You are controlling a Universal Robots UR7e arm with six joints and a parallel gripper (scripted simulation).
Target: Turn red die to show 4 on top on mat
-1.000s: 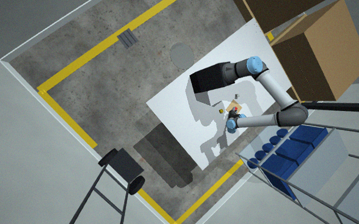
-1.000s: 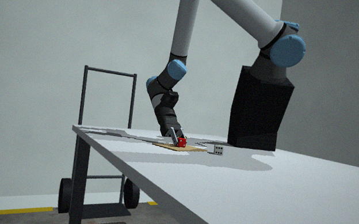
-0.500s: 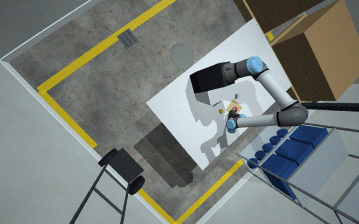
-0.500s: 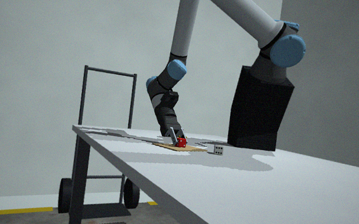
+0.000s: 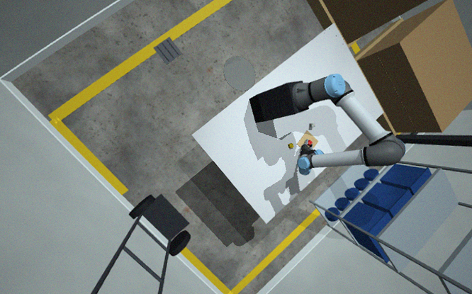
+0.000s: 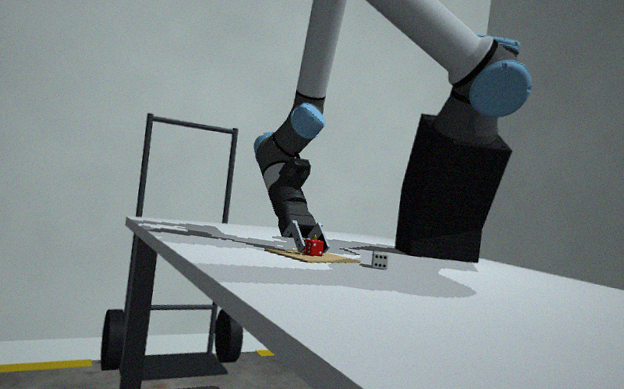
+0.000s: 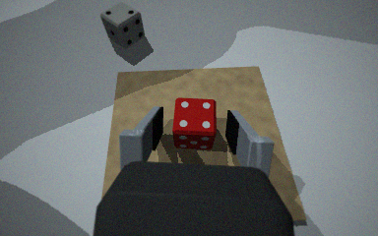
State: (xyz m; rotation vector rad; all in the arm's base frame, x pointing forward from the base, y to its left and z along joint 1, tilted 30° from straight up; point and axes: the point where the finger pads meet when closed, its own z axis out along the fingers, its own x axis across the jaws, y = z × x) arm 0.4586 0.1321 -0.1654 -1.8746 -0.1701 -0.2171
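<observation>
Right now my hand is 1 cm to the right of the red die and 1 cm above it. Also, from my hand: yellow die: 8 cm behind, 13 cm to the right, 1 cm below; white die: 9 cm behind, 11 cm to the left, 1 cm below; tan mat: 1 cm to the left, 3 cm below.
</observation>
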